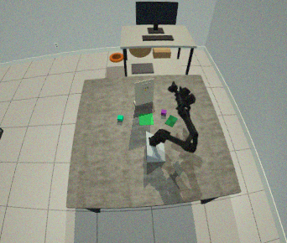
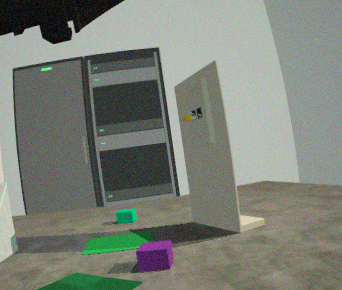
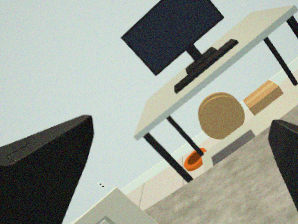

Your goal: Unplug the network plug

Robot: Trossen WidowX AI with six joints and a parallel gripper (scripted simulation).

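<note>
Right now the plug is 23 cm to the left of my gripper tip, 14 cm below it and 11 cm ahead of it. From my gripper tip the other things lie so: cream panel: 22 cm to the left, 22 cm below, 13 cm ahead; then green square: 34 cm below, 23 cm to the left, 5 cm behind; then purple cube: 33 cm below, 7 cm to the left, 1 cm behind.
</note>
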